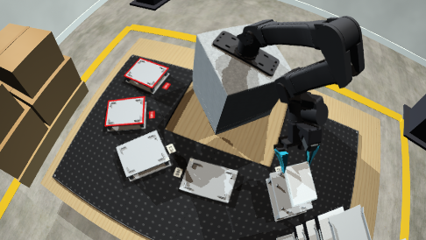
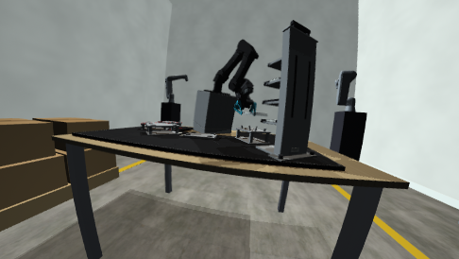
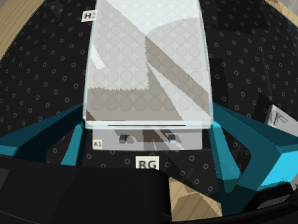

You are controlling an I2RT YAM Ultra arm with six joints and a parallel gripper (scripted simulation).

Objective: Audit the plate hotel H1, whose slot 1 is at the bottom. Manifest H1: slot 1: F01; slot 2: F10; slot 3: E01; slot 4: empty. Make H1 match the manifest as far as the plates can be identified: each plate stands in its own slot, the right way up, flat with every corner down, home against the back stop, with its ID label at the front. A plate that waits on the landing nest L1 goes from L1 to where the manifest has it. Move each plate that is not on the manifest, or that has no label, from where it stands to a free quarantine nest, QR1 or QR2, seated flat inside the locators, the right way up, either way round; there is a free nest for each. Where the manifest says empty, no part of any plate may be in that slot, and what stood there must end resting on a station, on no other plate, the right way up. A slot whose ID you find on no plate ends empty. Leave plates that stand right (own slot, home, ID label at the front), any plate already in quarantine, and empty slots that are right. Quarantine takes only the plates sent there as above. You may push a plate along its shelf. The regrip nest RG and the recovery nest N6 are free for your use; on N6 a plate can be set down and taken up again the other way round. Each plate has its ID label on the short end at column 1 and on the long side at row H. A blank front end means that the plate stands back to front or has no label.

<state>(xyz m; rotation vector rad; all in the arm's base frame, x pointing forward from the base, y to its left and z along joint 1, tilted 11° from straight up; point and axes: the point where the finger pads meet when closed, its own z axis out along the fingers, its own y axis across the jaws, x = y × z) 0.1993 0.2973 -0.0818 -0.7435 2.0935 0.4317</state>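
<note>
Now: the white plate 40 mm to the left of my hand and 40 mm ahead of it. Also, from my hand: grey regrip nest 90 mm below, 40 mm to the left, 40 mm ahead; then H1 tag 200 mm to the left, 140 mm below, 80 mm ahead; then RG tag 140 mm below, 40 mm behind, 30 mm to the right.
</note>
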